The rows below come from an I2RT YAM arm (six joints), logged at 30 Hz.
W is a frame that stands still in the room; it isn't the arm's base.
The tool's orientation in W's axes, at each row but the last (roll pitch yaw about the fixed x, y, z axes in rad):
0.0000 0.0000 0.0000
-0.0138 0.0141 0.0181
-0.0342 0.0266 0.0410
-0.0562 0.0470 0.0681
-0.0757 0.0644 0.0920
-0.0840 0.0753 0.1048
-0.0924 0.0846 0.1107
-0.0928 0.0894 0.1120
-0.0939 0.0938 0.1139
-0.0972 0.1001 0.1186
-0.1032 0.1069 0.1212
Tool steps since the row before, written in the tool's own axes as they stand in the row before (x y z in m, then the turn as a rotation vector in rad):
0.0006 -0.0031 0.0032 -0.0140 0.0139 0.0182
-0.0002 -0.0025 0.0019 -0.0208 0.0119 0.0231
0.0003 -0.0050 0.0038 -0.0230 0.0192 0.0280
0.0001 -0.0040 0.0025 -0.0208 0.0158 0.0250
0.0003 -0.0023 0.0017 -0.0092 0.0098 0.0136
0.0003 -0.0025 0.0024 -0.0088 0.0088 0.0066
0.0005 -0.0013 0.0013 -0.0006 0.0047 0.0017
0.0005 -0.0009 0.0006 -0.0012 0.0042 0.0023
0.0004 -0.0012 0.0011 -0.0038 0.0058 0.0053
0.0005 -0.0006 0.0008 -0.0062 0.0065 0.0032
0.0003 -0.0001 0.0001 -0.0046 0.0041 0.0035
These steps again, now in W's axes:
0.0006 -0.0031 0.0032 -0.0140 0.0139 0.0182
-0.0001 -0.0025 0.0019 -0.0207 0.0118 0.0232
0.0006 -0.0048 0.0040 -0.0231 0.0192 0.0279
0.0005 -0.0038 0.0027 -0.0208 0.0158 0.0250
0.0006 -0.0021 0.0018 -0.0093 0.0100 0.0134
0.0007 -0.0022 0.0026 -0.0093 0.0084 0.0065
0.0007 -0.0011 0.0014 -0.0010 0.0048 0.0013
0.0006 -0.0008 0.0006 -0.0015 0.0043 0.0020
0.0006 -0.0010 0.0012 -0.0040 0.0059 0.0051
0.0006 -0.0004 0.0008 -0.0067 0.0060 0.0032
0.0003 -0.0001 0.0001 -0.0048 0.0039 0.0035

